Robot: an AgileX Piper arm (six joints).
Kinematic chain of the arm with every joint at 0, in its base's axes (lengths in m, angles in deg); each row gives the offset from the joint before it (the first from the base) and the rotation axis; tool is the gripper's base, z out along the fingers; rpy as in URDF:
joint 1: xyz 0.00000 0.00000 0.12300 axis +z
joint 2: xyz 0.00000 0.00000 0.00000 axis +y
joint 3: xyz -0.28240 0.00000 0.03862 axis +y
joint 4: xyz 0.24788 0.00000 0.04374 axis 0.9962 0 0.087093
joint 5: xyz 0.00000 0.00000 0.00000 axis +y
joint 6: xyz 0.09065 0.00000 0.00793 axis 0.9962 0 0.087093
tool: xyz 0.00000 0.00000 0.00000 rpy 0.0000 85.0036 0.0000
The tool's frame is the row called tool.
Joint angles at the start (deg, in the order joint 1, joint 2, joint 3, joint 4, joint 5, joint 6):
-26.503 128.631 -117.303 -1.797 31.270 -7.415
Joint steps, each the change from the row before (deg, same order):
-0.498 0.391 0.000 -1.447 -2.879 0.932
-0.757 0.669 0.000 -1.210 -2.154 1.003
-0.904 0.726 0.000 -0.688 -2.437 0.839
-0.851 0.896 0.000 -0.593 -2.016 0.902
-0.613 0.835 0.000 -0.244 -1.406 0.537
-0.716 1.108 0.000 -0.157 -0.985 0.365
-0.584 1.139 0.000 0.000 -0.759 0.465
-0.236 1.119 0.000 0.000 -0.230 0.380
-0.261 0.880 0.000 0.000 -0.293 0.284
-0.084 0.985 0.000 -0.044 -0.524 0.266
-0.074 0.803 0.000 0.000 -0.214 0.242
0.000 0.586 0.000 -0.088 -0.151 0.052
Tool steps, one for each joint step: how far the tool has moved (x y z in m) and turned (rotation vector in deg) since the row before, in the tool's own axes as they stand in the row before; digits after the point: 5 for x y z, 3 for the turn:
-0.00138 -0.00585 0.00288 1.396 -2.315 -0.037
0.00204 -0.00741 0.00494 1.282 -1.309 0.334
0.00235 -0.00825 0.00528 1.134 -1.545 0.678
0.00427 -0.00736 0.00631 0.949 -0.978 0.764
0.00458 -0.00492 0.00571 0.564 -0.480 0.589
0.00750 -0.00546 0.00738 0.547 0.220 0.537
0.00799 -0.00410 0.00743 0.365 0.452 0.721
0.00825 -0.00084 0.00712 0.053 0.910 0.464
0.00642 -0.00144 0.00562 0.111 0.613 0.392
0.00663 0.00032 0.00620 -0.029 0.463 0.237
0.00579 0.00022 0.00502 -0.034 0.591 0.256
0.00417 0.00062 0.00364 -0.043 0.431 -0.051

